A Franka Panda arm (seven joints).
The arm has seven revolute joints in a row. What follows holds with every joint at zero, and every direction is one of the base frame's.
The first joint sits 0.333 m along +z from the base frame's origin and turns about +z.
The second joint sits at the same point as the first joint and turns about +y.
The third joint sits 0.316 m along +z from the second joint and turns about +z.
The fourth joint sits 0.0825 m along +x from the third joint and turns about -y.
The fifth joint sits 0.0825 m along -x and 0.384 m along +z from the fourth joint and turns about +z.
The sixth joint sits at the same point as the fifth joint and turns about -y.
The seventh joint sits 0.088 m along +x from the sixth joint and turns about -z.
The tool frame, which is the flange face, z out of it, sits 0.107 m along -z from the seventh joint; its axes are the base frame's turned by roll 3.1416, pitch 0 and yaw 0 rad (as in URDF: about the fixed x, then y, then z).
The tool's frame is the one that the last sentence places.
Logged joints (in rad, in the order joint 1, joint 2, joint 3, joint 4, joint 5, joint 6, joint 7), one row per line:
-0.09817 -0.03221 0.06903 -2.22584 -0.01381 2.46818 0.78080
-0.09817 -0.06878 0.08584 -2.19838 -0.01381 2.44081 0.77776
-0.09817 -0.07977 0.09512 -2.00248 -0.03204 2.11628 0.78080
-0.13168 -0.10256 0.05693 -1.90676 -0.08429 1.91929 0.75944
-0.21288 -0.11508 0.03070 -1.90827 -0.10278 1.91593 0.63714
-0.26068 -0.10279 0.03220 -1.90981 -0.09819 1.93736 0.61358
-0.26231 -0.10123 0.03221 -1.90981 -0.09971 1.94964 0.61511
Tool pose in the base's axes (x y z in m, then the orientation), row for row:
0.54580 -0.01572 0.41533 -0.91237 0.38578 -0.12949 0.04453
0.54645 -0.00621 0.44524 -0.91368 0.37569 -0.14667 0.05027
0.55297 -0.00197 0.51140 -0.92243 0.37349 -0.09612 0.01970
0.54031 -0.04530 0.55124 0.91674 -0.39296 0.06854 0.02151
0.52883 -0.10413 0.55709 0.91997 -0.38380 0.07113 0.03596
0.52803 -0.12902 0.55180 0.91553 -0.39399 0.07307 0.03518
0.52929 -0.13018 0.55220 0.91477 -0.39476 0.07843 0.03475
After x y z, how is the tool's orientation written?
As a quaternion, x y z w.
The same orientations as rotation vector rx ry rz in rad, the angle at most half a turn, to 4 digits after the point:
-2.7878 1.1788 -0.3957
-2.7820 1.1439 -0.4466
-2.8621 1.1589 -0.2982
2.8413 -1.2179 0.2124
2.8258 -1.1789 0.2185
2.8135 -1.2108 0.2246
2.8119 -1.2135 0.2411

